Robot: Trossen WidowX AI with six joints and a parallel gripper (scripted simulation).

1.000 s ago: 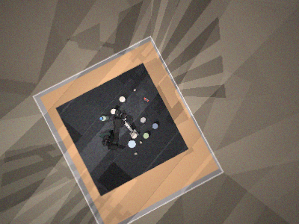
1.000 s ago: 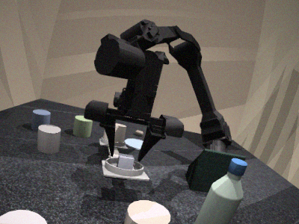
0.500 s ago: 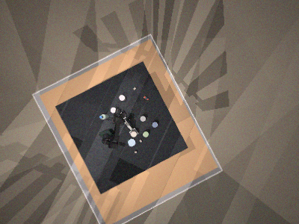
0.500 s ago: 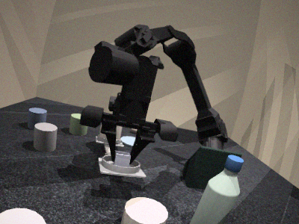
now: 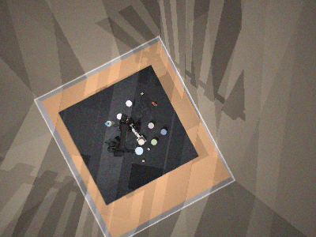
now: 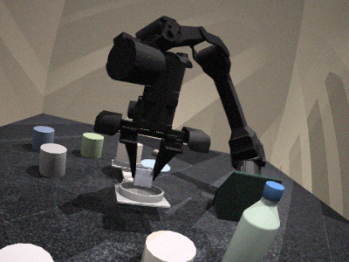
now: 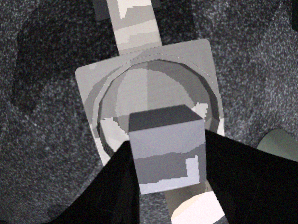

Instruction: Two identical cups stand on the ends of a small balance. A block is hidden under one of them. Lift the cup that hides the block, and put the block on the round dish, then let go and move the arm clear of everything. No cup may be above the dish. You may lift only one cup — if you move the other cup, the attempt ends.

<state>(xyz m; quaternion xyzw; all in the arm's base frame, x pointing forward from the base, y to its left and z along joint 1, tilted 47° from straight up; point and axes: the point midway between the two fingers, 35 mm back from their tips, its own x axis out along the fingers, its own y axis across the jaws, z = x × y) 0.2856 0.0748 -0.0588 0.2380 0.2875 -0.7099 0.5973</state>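
My gripper tip is 350 mm to the left of the round pale blue dish, 100 mm above it and 80 mm past it. From my gripper tip the other things lie so: white balance: 120 mm to the right, 80 mm below, 10 mm ahead; then grey block: right at my gripper tip; then white balance beam: 120 mm to the right, 70 mm below, 10 mm ahead.
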